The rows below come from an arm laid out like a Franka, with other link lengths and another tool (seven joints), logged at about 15 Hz.
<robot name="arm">
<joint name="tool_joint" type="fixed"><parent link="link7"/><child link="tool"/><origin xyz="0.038 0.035 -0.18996" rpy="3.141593 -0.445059 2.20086"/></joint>
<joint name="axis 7" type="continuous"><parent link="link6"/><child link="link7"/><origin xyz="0.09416 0 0"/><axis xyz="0 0 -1"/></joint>
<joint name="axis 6" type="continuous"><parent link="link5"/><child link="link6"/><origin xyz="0 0 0"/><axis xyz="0 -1 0"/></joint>
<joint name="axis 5" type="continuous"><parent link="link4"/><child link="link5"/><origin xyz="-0.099 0 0.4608"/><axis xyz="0 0 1"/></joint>
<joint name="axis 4" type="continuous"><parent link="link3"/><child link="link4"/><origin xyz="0.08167 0 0"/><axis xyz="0 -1 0"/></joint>
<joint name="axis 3" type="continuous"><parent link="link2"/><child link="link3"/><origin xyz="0 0 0.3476"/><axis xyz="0 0 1"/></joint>
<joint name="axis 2" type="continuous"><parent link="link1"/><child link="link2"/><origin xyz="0 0 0"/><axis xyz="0 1 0"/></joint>
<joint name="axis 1" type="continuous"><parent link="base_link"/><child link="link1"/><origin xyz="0 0 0.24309"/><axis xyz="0 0 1"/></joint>
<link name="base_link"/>
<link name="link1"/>
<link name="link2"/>
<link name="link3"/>
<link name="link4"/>
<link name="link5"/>
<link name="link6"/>
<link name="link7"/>
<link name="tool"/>
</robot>
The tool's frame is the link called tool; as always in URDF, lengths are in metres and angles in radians. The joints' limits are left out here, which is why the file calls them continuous.
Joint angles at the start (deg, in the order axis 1, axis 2, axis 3, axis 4, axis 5, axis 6, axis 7):
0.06, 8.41, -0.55, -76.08, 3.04, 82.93, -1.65
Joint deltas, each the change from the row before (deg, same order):
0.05, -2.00, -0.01, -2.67, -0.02, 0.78, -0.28
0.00, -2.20, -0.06, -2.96, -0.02, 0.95, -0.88
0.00, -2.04, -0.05, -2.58, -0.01, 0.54, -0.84
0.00, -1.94, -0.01, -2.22, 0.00, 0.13, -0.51
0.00, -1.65, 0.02, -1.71, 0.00, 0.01, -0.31
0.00, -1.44, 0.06, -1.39, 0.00, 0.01, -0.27
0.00, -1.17, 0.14, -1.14, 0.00, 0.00, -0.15
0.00, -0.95, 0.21, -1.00, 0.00, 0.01, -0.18
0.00, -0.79, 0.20, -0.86, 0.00, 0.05, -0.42
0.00, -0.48, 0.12, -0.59, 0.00, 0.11, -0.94
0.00, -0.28, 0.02, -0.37, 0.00, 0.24, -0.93
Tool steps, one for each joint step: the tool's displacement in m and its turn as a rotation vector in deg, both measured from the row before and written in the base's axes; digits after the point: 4 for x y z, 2 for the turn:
-0.0098, 0.0005, -0.0006, 0.01, -0.12, 0.27
-0.0111, -0.0003, -0.0012, 0.02, -0.23, 0.77
-0.0115, -0.0002, -0.0006, 0.03, -0.04, 0.76
-0.0119, 0.0002, 0.0005, 0.04, 0.12, 0.49
-0.0103, 0.0004, 0.0017, 0.03, 0.03, 0.33
-0.0089, 0.0009, 0.0023, 0.02, -0.07, 0.33
-0.0074, 0.0017, 0.0016, 0.01, -0.04, 0.29
-0.0062, 0.0025, 0.0004, -0.01, 0.03, 0.39
-0.0052, 0.0025, 0.0001, -0.01, 0.00, 0.62
-0.0035, 0.0019, -0.0005, 0.01, -0.05, 1.05
-0.0017, 0.0007, -0.0001, 0.02, -0.20, 0.94

